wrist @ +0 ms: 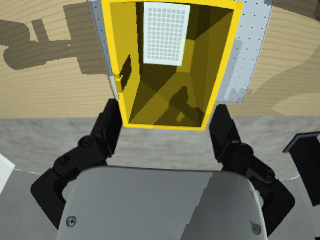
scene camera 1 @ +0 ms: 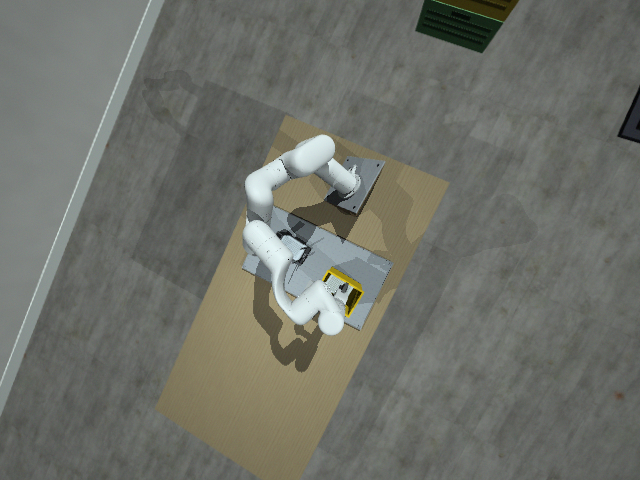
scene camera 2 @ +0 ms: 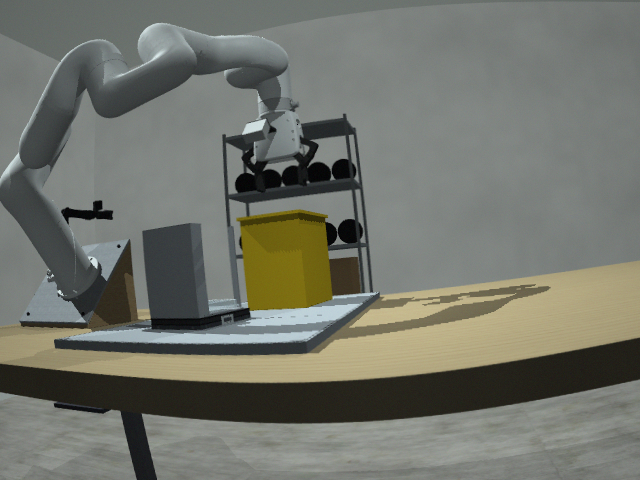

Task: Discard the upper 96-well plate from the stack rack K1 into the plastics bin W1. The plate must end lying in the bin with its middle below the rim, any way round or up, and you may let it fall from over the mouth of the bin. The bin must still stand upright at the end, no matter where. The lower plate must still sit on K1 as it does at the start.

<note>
In view: my gripper [scene camera 2: 281, 188] and a yellow plastics bin W1 [scene camera 2: 286, 263].
The yellow plastics bin W1 shows as well in the wrist view [wrist: 159, 96]. My gripper also shows in the wrist view [wrist: 166, 112].
</note>
